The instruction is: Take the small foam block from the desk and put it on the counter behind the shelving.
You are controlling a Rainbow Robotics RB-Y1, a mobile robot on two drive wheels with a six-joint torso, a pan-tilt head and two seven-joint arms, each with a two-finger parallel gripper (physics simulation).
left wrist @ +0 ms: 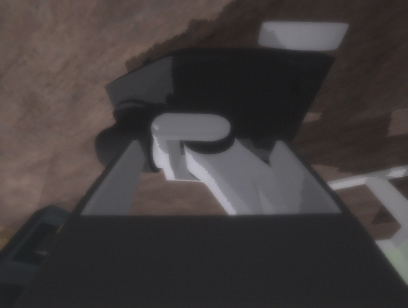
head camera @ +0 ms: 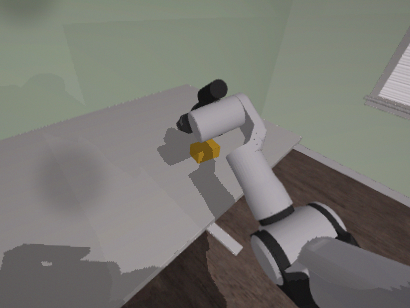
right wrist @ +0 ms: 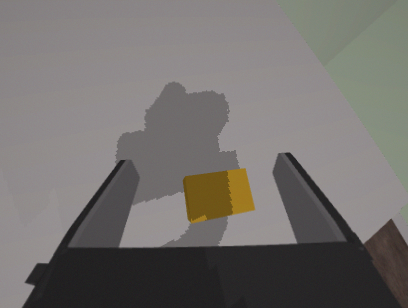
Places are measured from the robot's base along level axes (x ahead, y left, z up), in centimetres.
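Where they show: left gripper, fingertip midpoint: (left wrist: pixel 208 149); right gripper, fingertip midpoint: (right wrist: pixel 204 165).
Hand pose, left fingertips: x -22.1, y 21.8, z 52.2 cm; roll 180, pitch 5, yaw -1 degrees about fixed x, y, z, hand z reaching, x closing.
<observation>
After its pixels a point has its place.
The small foam block (head camera: pixel 204 150) @(x 46.6, y -23.3, z 99.6 cm) (right wrist: pixel 218 195) @(x 48.9, y -24.2, z 99.6 cm) is orange-yellow and lies on the pale desk (head camera: pixel 115 155) @(x 56.0, y 6.4, z 95.1 cm) (right wrist: pixel 70 75) @(x 67.2, y 2.3, z 95.1 cm), partly in shadow, near the desk's right end in the head view. My right gripper (head camera: pixel 184 123) (right wrist: pixel 204 165) @(x 50.2, y -19.9, z 110.1 cm) is open and empty, pointing down above the desk. In the right wrist view the block shows between the two spread fingers, apart from both and farther down. In the head view the arm hides part of this gripper. My left gripper (left wrist: pixel 208 149) @(x -22.1, y 21.8, z 52.2 cm) is open and empty, away from the desk. The counter and the shelving do not show.
A white desk foot (head camera: pixel 225 239) stands on the brown wood floor (head camera: pixel 325 185) @(x 84.3, y -172.7, z 0.1 cm) under the desk's front edge. Green walls (head camera: pixel 165 50) @(x 117.3, y -22.5, z 115.0 cm) stand behind the desk, with a white-framed window (head camera: pixel 397 82) @(x 97.6, y -205.1, z 99.8 cm) at right. A dark teal object (left wrist: pixel 37 232) @(x -224.8, y -150.4, z 19.8 cm) shows at the left wrist view's lower left.
</observation>
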